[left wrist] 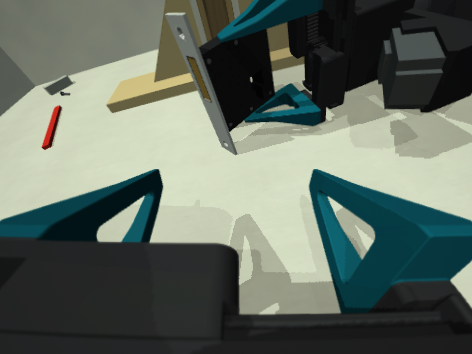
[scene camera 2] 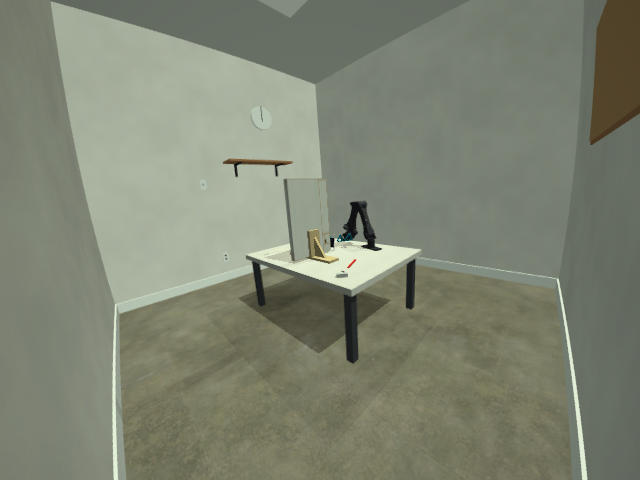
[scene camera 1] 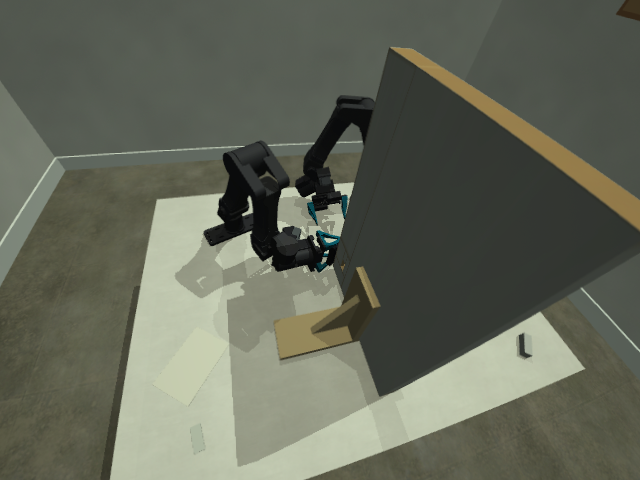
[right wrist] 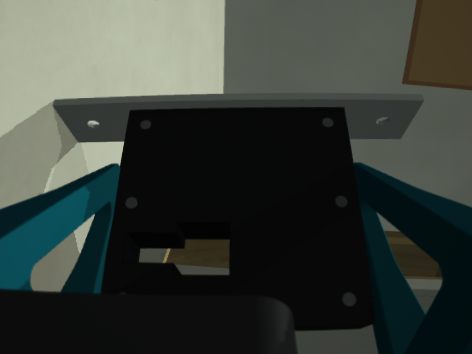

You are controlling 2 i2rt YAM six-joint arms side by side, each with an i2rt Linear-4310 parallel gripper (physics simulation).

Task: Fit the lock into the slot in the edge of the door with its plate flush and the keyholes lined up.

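The door [scene camera 1: 465,206] [scene camera 2: 305,217] stands upright; its edge [left wrist: 215,20] shows behind the lock in the left wrist view. A keyhole [scene camera 1: 342,266] shows in its face; the slot is not clearly visible. The lock [scene camera 2: 332,241] [left wrist: 235,70] [right wrist: 280,165] is a black case with a grey plate [left wrist: 207,92] [right wrist: 240,101], held tilted above the table and apart from the door edge. My right gripper [scene camera 1: 329,253] [left wrist: 232,84] [right wrist: 235,178] is shut on the lock's case, one finger on each side. My left gripper [scene camera 1: 328,210] [scene camera 2: 344,238] [left wrist: 235,177] is open and empty beside it.
A wooden bracket [scene camera 1: 294,338] [scene camera 2: 324,258] [left wrist: 150,87] supports the door. A red bar [scene camera 2: 352,263] [left wrist: 52,127], a grey block [scene camera 2: 341,274] [left wrist: 59,85] and a small screw [left wrist: 65,93] lie on the table. A dark block [scene camera 1: 524,345] lies beyond the door.
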